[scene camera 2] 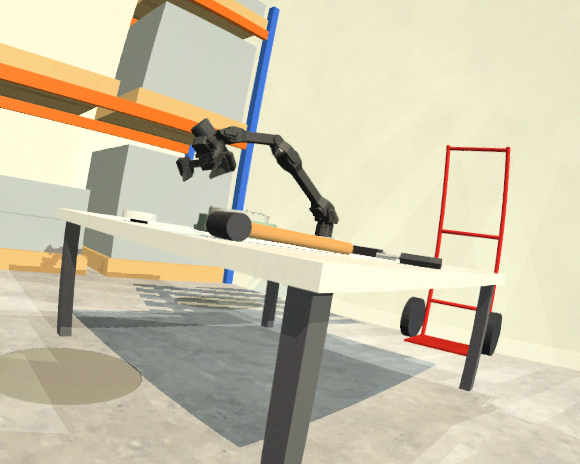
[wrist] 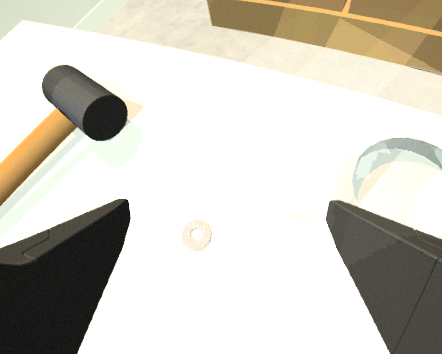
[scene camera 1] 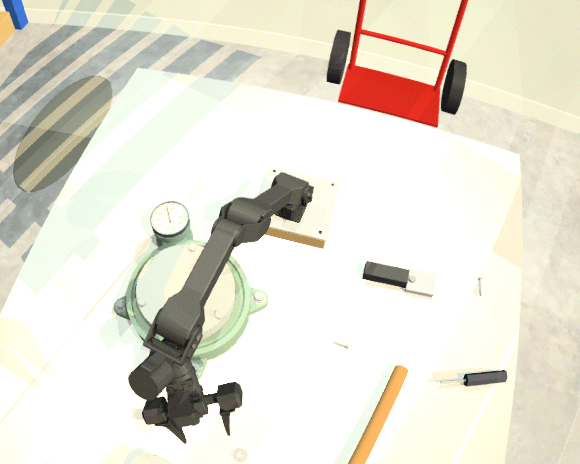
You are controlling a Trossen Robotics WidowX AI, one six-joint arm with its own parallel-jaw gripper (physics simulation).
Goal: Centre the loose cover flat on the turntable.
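Frame: origin at the arm's base, x ahead, y left, z up, level; millimetres.
Seen in the pictures: gripper, fingertip midpoint: [scene camera 2: 196,179] [wrist: 229,209] [scene camera 1: 207,439]; arm's base, origin of the base link: [scene camera 1: 291,209].
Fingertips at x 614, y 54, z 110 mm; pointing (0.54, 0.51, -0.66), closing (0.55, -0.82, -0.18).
Offsets run from my fingertips to a thing's top centre. "*": to the spot under its first point.
A pale round disc with small round studs @(299 mm back, 190 mm right, 54 mm down) [scene camera 1: 160,280] lies inside a green round housing [scene camera 1: 248,295] [scene camera 2: 201,221], partly hidden under the arm. A low white round piece with a raised rim @(123 mm ahead, 96 mm right, 119 mm down) [scene camera 1: 150,459] [scene camera 2: 140,215] [wrist: 400,145] lies on the table; the scene camera 1 view and the wrist view each cut it off. I cannot tell for certain which round parts are the loose cover and the turntable. My gripper [scene camera 1: 206,437] [scene camera 2: 199,178] [wrist: 229,209] is open and empty, high above the table, between the housing and the front edge. The white piece is right of the fingers in the wrist view.
A washer @(8 mm back, 58 mm left, 148 mm down) [scene camera 1: 235,454] [wrist: 187,235] lies below the fingers. A mallet @(120 mm back, 301 mm left, 89 mm down) [scene camera 1: 378,415] [scene camera 2: 300,237] [wrist: 80,100], a screwdriver @(350 mm back, 507 mm left, 122 mm down) [scene camera 1: 485,378], a black-handled tool @(547 mm back, 255 mm left, 121 mm down) [scene camera 1: 387,274] and small screws @(337 mm back, 173 mm left, 136 mm down) [scene camera 1: 341,344] @(605 mm back, 473 mm left, 138 mm down) [scene camera 1: 480,286] lie on the table. A gauge @(* 440 mm back, 294 mm right, 48 mm down) [scene camera 1: 170,219] stands by the housing.
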